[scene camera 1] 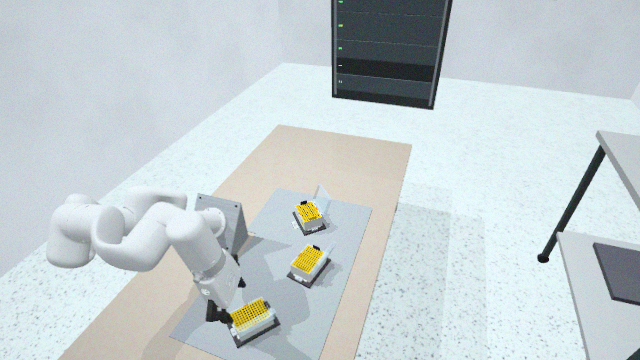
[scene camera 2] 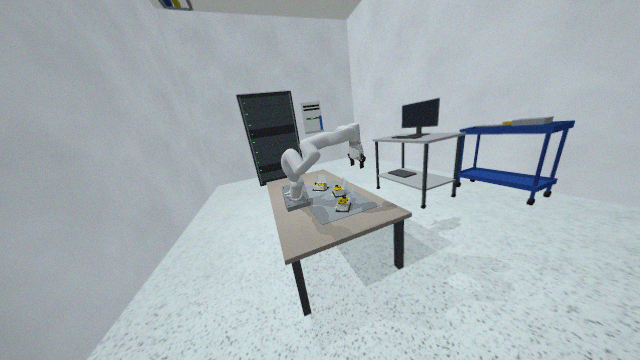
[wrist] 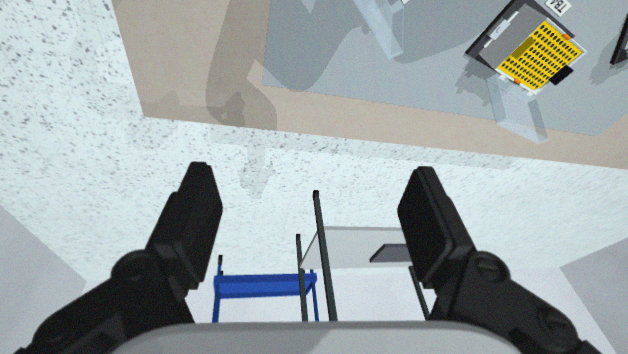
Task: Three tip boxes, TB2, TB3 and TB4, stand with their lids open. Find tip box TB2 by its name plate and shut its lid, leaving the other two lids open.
The pictures show: the gripper and a grey mat.
The gripper is seen too in the wrist view.
